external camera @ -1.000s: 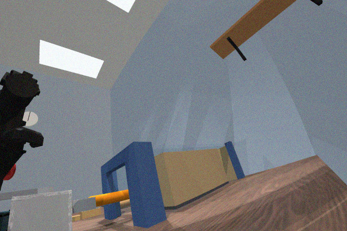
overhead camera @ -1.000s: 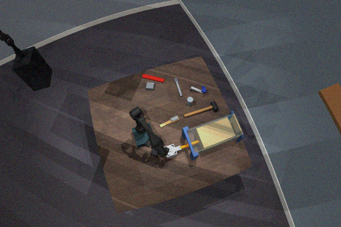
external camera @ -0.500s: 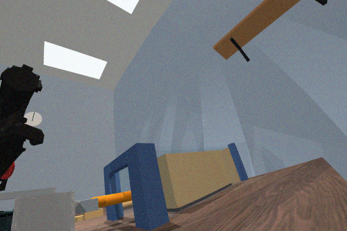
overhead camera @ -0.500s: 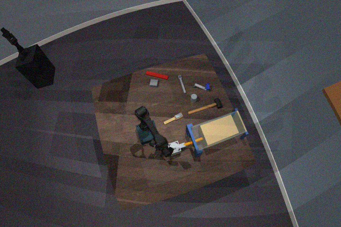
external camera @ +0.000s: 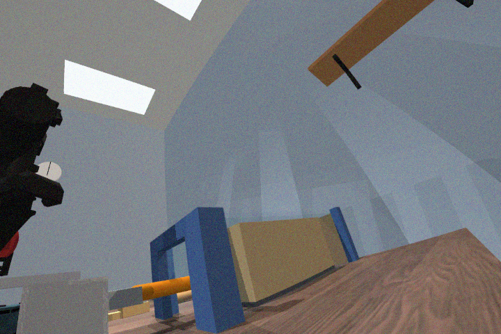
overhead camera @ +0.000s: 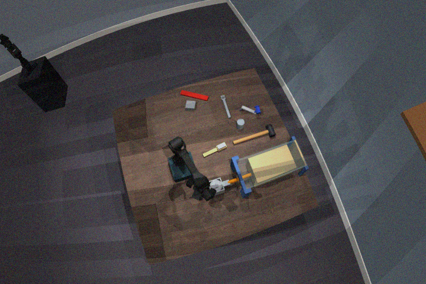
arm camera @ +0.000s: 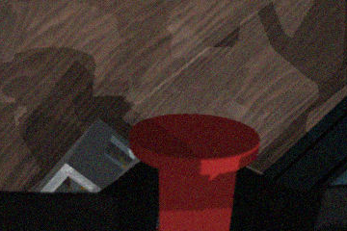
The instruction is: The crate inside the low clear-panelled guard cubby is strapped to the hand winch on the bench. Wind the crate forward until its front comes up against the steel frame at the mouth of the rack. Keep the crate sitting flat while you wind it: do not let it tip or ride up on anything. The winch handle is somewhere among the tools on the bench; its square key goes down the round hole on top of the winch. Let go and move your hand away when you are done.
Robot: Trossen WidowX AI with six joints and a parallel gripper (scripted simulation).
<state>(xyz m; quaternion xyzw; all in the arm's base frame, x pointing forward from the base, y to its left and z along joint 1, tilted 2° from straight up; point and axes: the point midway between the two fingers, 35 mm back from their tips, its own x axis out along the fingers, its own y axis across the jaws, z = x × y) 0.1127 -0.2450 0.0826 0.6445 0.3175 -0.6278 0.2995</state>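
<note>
Now: the red-knobbed winch handle 40 mm ahead of my gripper tip, 10 mm to the left of it and 10 mm below it. From my gripper tip the other things lie so: blue steel frame (260 mm ahead, 50 mm to the left, 10 mm below); then red knob (20 mm above); then grey winch (90 mm ahead, 10 mm to the left, 80 mm below).
</note>
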